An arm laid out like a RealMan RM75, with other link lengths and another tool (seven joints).
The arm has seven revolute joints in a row. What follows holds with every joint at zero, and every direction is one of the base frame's.
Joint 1 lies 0.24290 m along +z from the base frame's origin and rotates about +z.
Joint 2 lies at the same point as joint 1 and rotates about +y.
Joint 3 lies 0.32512 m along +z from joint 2 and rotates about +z.
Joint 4 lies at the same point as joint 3 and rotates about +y.
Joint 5 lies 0.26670 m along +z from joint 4 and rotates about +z.
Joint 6 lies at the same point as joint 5 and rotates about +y.
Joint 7 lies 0.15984 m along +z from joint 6 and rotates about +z.
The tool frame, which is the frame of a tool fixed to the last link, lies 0.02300 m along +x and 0.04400 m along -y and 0.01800 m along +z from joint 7; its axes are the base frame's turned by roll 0.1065, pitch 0.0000 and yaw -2.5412 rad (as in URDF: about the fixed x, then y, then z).
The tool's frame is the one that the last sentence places.
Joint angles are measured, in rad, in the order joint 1, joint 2, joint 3, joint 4, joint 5, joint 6, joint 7. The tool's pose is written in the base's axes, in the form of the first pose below.
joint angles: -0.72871 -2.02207 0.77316 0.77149 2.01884 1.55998 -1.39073
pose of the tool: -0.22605 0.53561 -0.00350 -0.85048 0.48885 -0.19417 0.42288 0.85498 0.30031
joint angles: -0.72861 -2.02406 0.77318 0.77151 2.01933 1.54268 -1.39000
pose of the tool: -0.22701 0.53792 -0.00351 -0.85439 0.48576 -0.18455 0.41814 0.85355 0.31083
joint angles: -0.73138 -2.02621 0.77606 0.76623 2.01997 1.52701 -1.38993
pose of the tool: -0.22706 0.53997 -0.00565 -0.85772 0.48192 -0.17905 0.41401 0.85396 0.31519
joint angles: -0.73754 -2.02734 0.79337 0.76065 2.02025 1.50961 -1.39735
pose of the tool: -0.22467 0.54235 -0.01049 -0.86124 0.47820 -0.17205 0.41408 0.85656 0.30795
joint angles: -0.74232 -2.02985 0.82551 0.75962 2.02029 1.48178 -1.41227
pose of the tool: -0.22170 0.54516 -0.01762 -0.86740 0.47223 -0.15692 0.41473 0.86030 0.29646
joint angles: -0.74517 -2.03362 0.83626 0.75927 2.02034 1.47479 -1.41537
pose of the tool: -0.21922 0.54542 -0.02170 -0.86719 0.47316 -0.15525 0.41768 0.86086 0.29064
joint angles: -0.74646 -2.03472 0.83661 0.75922 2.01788 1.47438 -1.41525
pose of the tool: -0.21795 0.54562 -0.02212 -0.86599 0.47455 -0.15767 0.41821 0.86017 0.29189
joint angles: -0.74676 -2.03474 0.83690 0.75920 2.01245 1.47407 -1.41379
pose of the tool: -0.21693 0.54586 -0.02166 -0.86427 0.47669 -0.16064 0.41868 0.85869 0.29556
